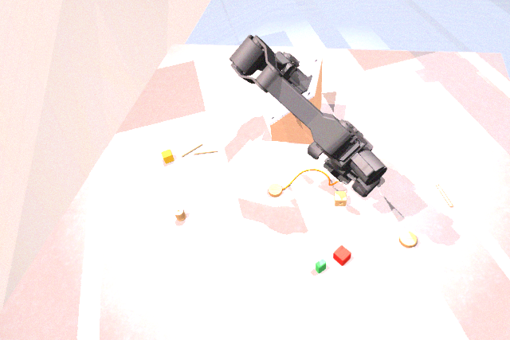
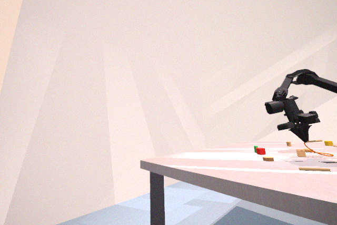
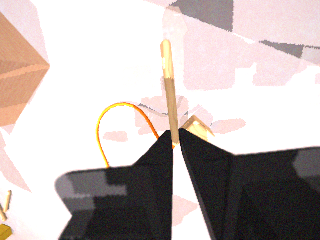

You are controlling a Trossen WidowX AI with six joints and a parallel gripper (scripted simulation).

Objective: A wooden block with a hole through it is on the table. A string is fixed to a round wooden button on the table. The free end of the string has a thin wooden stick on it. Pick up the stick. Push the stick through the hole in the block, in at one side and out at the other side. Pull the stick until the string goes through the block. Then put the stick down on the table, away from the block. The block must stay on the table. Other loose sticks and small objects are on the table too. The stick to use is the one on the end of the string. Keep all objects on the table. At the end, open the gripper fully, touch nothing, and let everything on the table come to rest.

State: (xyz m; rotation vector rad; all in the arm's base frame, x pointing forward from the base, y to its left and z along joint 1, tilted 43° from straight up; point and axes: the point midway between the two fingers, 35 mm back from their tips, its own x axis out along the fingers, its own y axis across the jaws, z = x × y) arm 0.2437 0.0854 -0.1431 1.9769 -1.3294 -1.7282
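Right now the wooden block is 5 cm below my gripper tip, 3 cm ahead of it and 1 cm to the left of it. From my gripper tip the other things lie so: round disc 19 cm to the left, 10 cm ahead, 6 cm below; then red cube 19 cm ahead, 5 cm below, 4 cm to the left; then round wooden button 17 cm to the right, 6 cm below, 4 cm ahead.
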